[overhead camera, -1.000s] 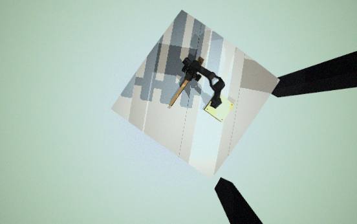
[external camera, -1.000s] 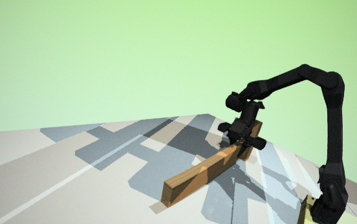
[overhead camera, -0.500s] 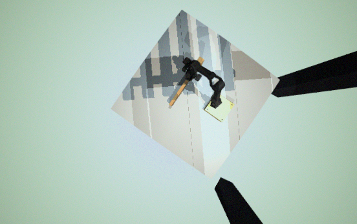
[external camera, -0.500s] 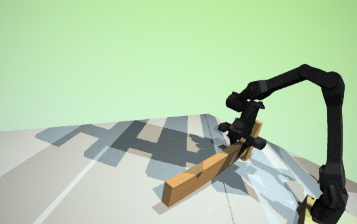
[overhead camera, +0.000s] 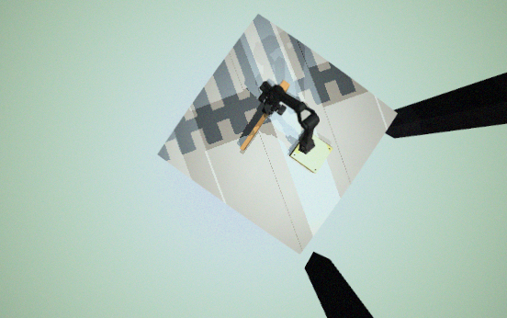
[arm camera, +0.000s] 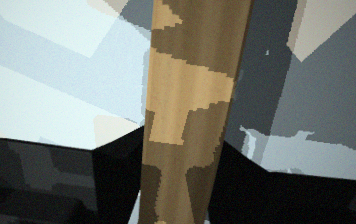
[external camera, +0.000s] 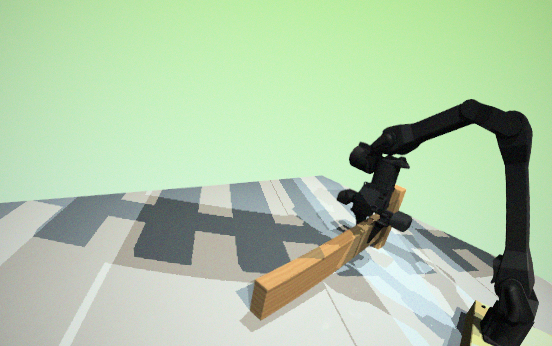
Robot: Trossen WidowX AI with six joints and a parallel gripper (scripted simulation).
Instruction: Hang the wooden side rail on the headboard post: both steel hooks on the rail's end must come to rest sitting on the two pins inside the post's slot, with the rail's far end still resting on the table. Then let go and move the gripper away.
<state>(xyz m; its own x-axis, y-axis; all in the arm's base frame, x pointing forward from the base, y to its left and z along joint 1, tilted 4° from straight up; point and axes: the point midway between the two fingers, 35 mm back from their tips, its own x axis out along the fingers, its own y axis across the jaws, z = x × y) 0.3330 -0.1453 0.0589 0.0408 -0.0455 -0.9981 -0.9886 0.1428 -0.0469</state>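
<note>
My gripper tip is now 20 mm past the wooden headboard post, 120 mm to the left of it and 40 mm below it.
</note>
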